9 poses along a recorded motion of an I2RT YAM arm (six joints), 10 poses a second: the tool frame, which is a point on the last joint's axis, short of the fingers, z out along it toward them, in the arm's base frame.
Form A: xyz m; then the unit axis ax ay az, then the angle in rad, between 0 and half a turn.
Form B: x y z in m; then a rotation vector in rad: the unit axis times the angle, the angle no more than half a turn. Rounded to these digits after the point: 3 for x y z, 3 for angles.
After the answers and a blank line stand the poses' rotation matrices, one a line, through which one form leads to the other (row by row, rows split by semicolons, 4 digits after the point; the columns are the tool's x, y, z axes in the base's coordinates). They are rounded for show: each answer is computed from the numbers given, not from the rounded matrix.
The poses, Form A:
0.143, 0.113, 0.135, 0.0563, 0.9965, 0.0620, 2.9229
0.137, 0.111, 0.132, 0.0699, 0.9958, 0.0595, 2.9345
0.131, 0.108, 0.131, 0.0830, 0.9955, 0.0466, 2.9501
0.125, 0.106, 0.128, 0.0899, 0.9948, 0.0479, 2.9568
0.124, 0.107, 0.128, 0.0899, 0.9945, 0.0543, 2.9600
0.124, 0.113, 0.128, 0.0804, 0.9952, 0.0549, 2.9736
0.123, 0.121, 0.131, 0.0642, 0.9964, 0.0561, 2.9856
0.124, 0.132, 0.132, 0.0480, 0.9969, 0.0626, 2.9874
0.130, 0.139, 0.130, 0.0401, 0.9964, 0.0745, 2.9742
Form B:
0.143, 0.113, 0.135, 0.165, 2.913, 0.181
0.137, 0.111, 0.132, 0.205, 2.922, 0.175
0.131, 0.108, 0.131, 0.245, 2.937, 0.137
0.125, 0.106, 0.128, 0.266, 2.941, 0.142
0.124, 0.107, 0.128, 0.266, 2.944, 0.161
0.124, 0.113, 0.128, 0.239, 2.959, 0.163
0.123, 0.121, 0.131, 0.192, 2.975, 0.167
0.124, 0.132, 0.132, 0.143, 2.978, 0.187
0.130, 0.139, 0.130, 0.119, 2.964, 0.222

-0.9699 0.0974 0.2231; 0.1243 0.9861 0.1099; -0.2093 0.1343 -0.9686
-0.9690 0.1255 0.2130; 0.1500 0.9833 0.1029; -0.1965 0.1316 -0.9716
-0.9681 0.1549 0.1971; 0.1726 0.9820 0.0761; -0.1818 0.1077 -0.9774
-0.9669 0.1685 0.1913; 0.1861 0.9794 0.0780; -0.1742 0.1110 -0.9784
-0.9675 0.1675 0.1893; 0.1871 0.9781 0.0909; -0.1699 0.1233 -0.9777
-0.9731 0.1497 0.1752; 0.1681 0.9812 0.0951; -0.1576 0.1220 -0.9799
-0.9797 0.1184 0.1620; 0.1359 0.9856 0.1011; -0.1476 0.1211 -0.9816
-0.9836 0.0855 0.1591; 0.1047 0.9876 0.1167; -0.1471 0.1314 -0.9803
-0.9828 0.0669 0.1719; 0.0918 0.9858 0.1407; -0.1601 0.1541 -0.9750

